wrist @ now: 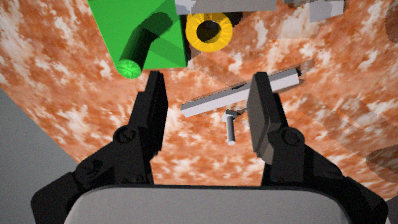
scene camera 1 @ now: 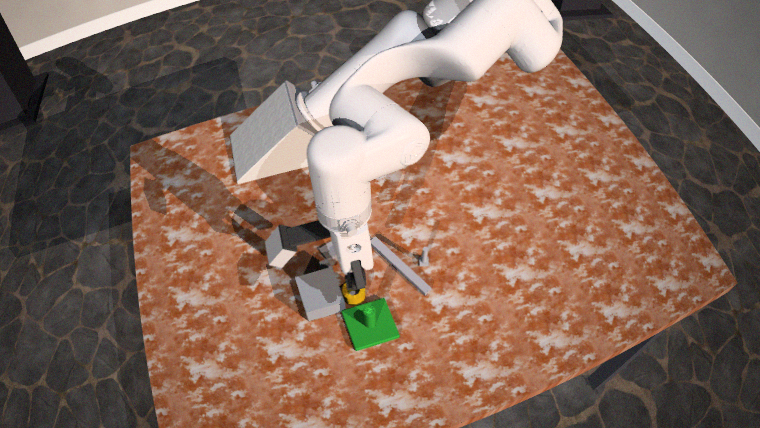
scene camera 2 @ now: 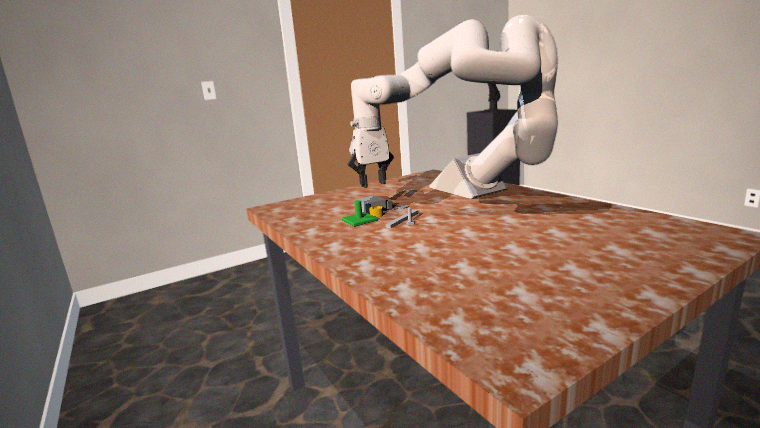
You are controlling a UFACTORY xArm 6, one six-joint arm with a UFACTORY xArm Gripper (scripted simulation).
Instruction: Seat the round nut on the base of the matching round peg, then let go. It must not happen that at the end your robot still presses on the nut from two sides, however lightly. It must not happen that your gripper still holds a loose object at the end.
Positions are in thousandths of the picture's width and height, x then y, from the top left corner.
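My gripper is visible in the wrist view (521, 395); scene camera 1 (462, 632) and scene camera 2 (491, 433) also show it.
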